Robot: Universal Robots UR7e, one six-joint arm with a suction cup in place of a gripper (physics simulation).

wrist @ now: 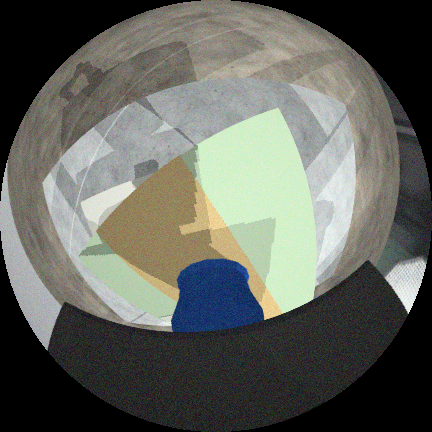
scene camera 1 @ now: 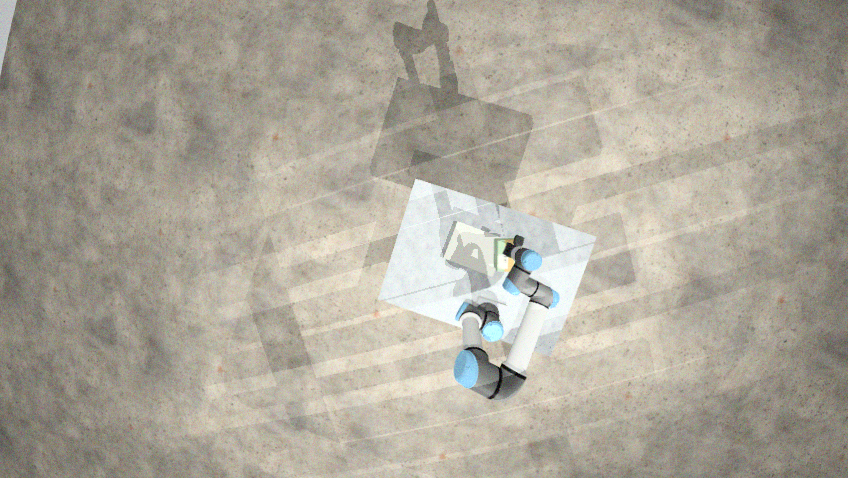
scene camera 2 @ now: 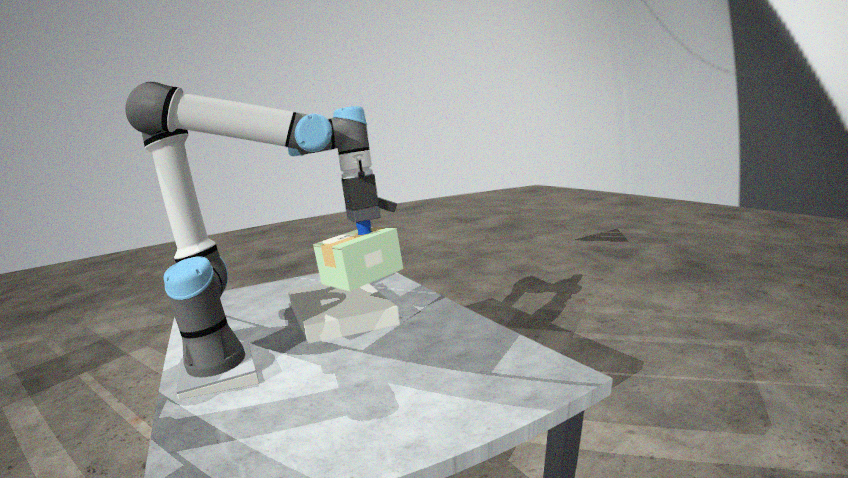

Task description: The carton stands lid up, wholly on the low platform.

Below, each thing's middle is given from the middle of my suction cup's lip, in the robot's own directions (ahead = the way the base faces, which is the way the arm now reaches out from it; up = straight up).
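There's a low cream platform (scene camera 1: 468, 246) here, 13 cm to the left of my suction cup, 7 cm behind it and 23 cm below it. And the pale green carton (scene camera 2: 348, 261), that one I see 1 cm to the right of my suction cup, 2 cm behind it and 6 cm below it.
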